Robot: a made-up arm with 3 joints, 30 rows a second.
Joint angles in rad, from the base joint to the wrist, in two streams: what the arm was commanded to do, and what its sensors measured. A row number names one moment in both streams.
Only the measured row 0 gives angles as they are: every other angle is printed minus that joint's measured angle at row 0.
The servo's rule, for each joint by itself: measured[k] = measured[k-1] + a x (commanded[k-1-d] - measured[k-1]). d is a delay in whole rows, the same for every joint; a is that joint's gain. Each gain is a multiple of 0.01, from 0.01 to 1. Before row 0 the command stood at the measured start. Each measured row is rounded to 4 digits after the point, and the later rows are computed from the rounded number. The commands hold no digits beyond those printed.
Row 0, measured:
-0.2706, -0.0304, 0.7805
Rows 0 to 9, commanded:
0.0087, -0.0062, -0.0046
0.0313, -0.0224, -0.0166
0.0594, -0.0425, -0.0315
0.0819, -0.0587, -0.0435
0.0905, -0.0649, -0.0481
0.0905, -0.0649, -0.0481
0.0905, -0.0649, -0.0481
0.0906, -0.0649, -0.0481
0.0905, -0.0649, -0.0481
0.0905, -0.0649, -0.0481
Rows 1 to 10, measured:
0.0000, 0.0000, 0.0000
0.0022, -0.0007, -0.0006
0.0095, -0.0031, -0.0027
0.0220, -0.0074, -0.0064
0.0370, -0.0130, -0.0112
0.0504, -0.0187, -0.0160
0.0604, -0.0238, -0.0202
0.0679, -0.0283, -0.0238
0.0736, -0.0323, -0.0270
0.0778, -0.0359, -0.0297
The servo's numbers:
d 1
a 0.25 0.11 0.13

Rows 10 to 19, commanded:
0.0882, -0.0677, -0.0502
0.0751, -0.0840, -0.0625
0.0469, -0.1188, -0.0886
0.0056, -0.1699, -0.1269
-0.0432, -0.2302, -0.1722
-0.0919, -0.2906, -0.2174
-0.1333, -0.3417, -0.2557
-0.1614, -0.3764, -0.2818
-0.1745, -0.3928, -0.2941
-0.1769, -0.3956, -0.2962
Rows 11 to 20, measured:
0.0810, -0.0391, -0.0321
0.0828, -0.0422, -0.0345
0.0809, -0.0468, -0.0381
0.0724, -0.0547, -0.0447
0.0557, -0.0674, -0.0554
0.0310, -0.0853, -0.0706
0.0003, -0.1079, -0.0897
-0.0331, -0.1336, -0.1113
-0.0652, -0.1603, -0.1335
-0.0925, -0.1859, -0.1544

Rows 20 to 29, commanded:
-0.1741, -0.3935, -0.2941
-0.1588, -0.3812, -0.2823
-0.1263, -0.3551, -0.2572
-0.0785, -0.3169, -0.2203
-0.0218, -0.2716, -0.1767
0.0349, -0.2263, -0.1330
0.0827, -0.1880, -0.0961
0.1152, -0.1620, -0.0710
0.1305, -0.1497, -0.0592
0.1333, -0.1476, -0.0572
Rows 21 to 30, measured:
-0.1136, -0.2090, -0.1728
-0.1287, -0.2293, -0.1886
-0.1362, -0.2460, -0.2008
-0.1337, -0.2580, -0.2081
-0.1199, -0.2645, -0.2097
-0.0954, -0.2653, -0.2054
-0.0628, -0.2610, -0.1960
-0.0264, -0.2530, -0.1830
0.0090, -0.2430, -0.1684
0.0394, -0.2327, -0.1542

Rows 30 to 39, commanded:
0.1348, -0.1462, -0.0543
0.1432, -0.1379, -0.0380
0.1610, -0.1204, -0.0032
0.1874, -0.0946, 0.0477
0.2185, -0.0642, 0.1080
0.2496, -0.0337, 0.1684
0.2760, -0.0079, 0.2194
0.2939, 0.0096, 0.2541
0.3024, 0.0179, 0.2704
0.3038, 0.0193, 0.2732
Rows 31 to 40, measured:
0.0629, -0.2233, -0.1416
0.0809, -0.2148, -0.1303
0.0965, -0.2063, -0.1183
0.1126, -0.1969, -0.1033
0.1313, -0.1856, -0.0837
0.1531, -0.1722, -0.0588
0.1772, -0.1570, -0.0293
0.2019, -0.1406, 0.0030
0.2249, -0.1241, 0.0356
0.2443, -0.1085, 0.0661

